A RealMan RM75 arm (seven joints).
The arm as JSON. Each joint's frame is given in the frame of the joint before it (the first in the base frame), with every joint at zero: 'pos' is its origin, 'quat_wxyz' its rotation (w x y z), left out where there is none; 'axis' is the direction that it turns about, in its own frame. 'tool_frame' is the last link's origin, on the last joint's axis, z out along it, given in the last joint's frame.
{
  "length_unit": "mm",
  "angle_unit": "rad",
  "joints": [
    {
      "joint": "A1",
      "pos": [
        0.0,
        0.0,
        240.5
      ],
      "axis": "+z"
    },
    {
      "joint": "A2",
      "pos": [
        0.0,
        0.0,
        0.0
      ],
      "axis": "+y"
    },
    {
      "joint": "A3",
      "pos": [
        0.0,
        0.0,
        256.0
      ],
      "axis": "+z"
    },
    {
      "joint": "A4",
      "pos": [
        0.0,
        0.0,
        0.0
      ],
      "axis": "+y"
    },
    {
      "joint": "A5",
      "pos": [
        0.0,
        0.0,
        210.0
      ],
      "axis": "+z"
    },
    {
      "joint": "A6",
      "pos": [
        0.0,
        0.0,
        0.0
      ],
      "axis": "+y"
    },
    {
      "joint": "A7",
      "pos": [
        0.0,
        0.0,
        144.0
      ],
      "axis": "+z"
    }
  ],
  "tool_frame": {
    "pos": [
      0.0,
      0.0,
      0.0
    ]
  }
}
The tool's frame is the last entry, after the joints.
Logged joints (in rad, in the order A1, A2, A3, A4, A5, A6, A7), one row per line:
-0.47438, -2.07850, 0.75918, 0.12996, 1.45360, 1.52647, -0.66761
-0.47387, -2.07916, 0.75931, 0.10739, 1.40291, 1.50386, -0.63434
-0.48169, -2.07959, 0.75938, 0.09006, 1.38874, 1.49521, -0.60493
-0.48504, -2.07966, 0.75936, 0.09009, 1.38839, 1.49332, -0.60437
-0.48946, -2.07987, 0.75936, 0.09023, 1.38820, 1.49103, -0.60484
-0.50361, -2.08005, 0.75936, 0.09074, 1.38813, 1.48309, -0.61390
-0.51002, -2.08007, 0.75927, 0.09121, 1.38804, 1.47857, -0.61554
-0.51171, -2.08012, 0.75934, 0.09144, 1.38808, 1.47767, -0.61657
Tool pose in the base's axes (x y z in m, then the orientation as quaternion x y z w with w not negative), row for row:
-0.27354, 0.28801, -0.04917, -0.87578, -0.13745, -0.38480, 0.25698
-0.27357, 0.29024, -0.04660, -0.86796, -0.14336, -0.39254, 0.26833
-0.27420, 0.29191, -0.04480, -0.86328, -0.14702, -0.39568, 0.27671
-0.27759, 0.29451, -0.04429, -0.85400, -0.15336, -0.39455, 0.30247
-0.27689, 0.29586, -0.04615, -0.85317, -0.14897, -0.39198, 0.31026
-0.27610, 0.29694, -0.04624, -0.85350, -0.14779, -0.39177, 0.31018
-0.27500, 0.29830, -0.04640, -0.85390, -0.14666, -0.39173, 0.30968
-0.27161, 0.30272, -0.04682, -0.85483, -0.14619, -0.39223, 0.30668
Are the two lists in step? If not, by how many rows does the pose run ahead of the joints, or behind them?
The pose runs 2 rows behind the joints: the pose in row i belongs to the joints in row i - 2.
